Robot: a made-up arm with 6 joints.
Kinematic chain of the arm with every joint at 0, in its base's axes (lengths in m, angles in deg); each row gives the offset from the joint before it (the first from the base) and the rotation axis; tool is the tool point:
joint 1: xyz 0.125 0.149 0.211 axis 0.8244 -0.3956 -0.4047
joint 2: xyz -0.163 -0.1 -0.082 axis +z
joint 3: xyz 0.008 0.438 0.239 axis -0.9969 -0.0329 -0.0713
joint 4: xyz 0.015 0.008 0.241 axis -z
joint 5: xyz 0 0.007 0.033 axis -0.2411 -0.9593 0.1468
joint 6: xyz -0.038 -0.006 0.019 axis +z
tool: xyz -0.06 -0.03 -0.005
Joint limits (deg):
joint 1: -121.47..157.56
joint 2: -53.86..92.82
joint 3: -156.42..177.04
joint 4: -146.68..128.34
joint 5: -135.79..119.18
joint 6: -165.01..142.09
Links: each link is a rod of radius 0.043 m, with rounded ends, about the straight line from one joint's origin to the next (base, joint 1, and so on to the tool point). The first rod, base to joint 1, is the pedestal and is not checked.
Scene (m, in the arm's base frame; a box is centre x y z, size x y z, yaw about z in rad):
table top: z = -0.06
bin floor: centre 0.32 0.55 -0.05 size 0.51 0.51 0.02 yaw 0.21
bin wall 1: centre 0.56 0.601 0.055 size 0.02 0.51 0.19 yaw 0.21
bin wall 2: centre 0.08 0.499 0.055 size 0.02 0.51 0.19 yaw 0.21
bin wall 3: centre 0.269 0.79 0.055 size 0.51 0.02 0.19 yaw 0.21
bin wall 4: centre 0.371 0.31 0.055 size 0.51 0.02 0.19 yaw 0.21
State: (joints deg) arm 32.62 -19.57 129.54 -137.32 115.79 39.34
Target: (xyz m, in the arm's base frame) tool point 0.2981 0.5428 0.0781
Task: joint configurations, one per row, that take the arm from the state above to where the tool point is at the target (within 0.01 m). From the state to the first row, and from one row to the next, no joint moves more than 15 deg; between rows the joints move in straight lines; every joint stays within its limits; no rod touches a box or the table.
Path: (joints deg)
1: 20.71 -21.70 128.21 -137.49 116.64 42.24
2: 8.79 -23.84 126.87 -137.66 117.48 45.13
3: -3.12 -25.97 125.54 -137.83 118.33 48.03
4: -15.03 -28.10 124.20 -138.00 119.18 50.93

